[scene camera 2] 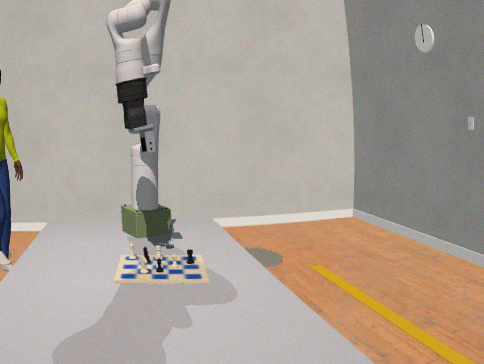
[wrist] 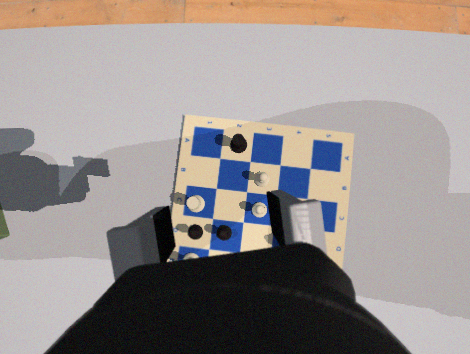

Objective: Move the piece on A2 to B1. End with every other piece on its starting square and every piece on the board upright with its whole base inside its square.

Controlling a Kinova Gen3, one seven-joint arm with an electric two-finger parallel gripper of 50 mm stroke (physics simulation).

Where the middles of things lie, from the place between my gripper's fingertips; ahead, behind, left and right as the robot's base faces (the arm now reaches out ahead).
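Chessboard (wrist: 307, 163), measured from my hand: 1 cm to the left, 3 cm ahead, 28 cm below.
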